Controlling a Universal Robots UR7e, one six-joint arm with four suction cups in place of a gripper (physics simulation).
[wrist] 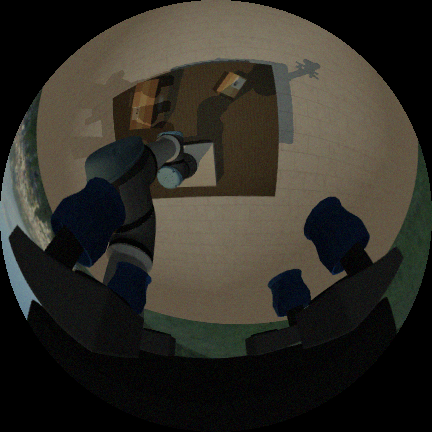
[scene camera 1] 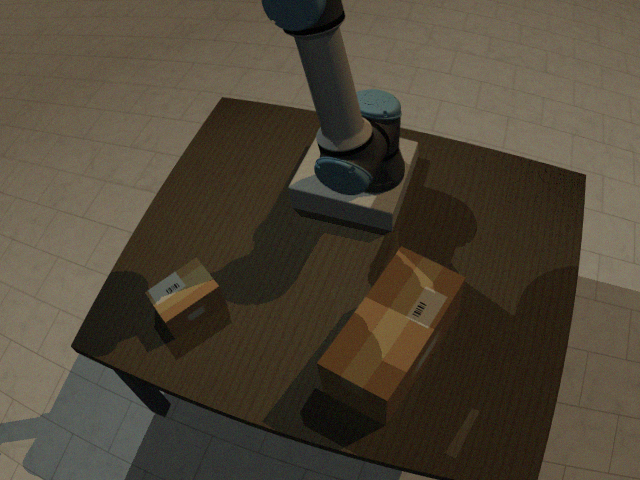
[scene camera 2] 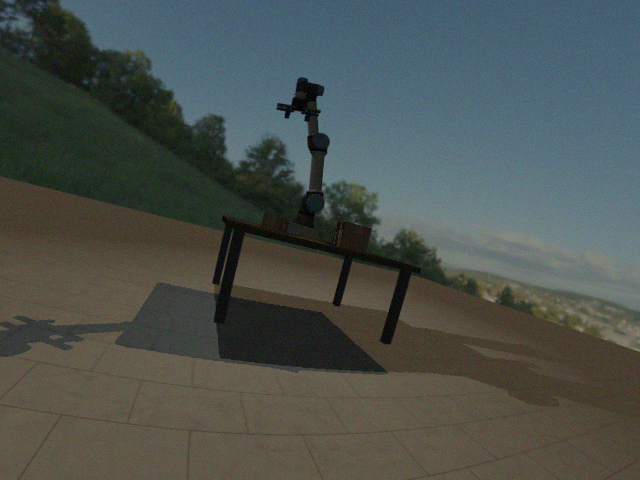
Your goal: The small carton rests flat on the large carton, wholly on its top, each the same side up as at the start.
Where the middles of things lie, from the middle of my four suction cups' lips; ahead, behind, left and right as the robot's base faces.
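Labels:
Small carton [scene camera 1: 188, 296]: my suction cup is 750 mm above it, 30 mm to the right of it and 380 mm short of it. Large carton [scene camera 1: 372, 364]: 720 mm below my suction cup, 270 mm ahead of it and 490 mm to the left of it.

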